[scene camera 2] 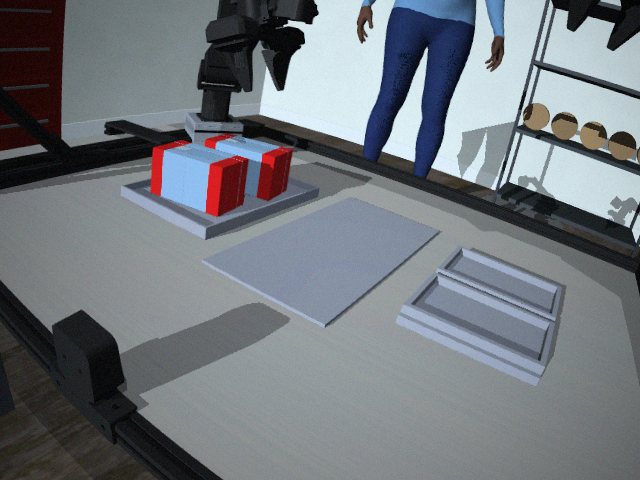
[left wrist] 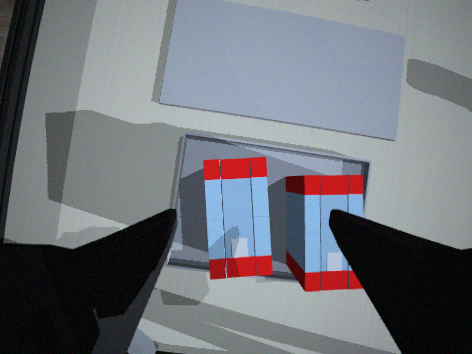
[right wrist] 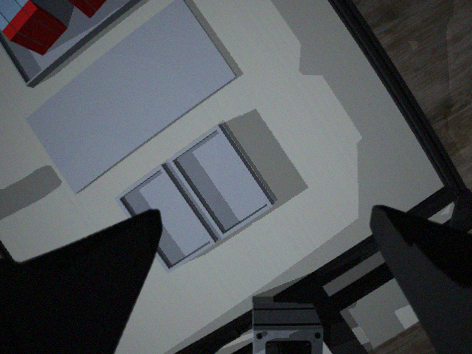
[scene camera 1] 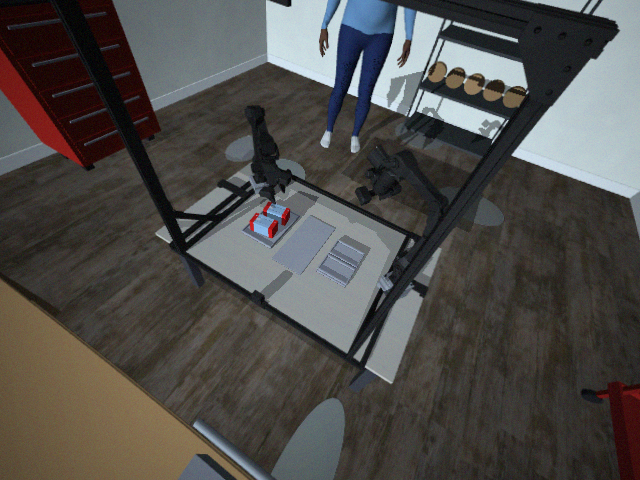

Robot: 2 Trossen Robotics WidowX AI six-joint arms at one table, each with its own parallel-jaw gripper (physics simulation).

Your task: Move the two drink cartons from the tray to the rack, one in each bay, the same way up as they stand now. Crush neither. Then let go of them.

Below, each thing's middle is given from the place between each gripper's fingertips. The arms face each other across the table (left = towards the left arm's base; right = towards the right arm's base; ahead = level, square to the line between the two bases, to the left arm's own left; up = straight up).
Labels:
Now: left hand 190 mm to the left of the flat grey mat (scene camera 2: 318, 266) and 160 mm above it.
I see the flat grey mat 15 cm behind my right hand, 19 cm to the left of it and 33 cm below it.

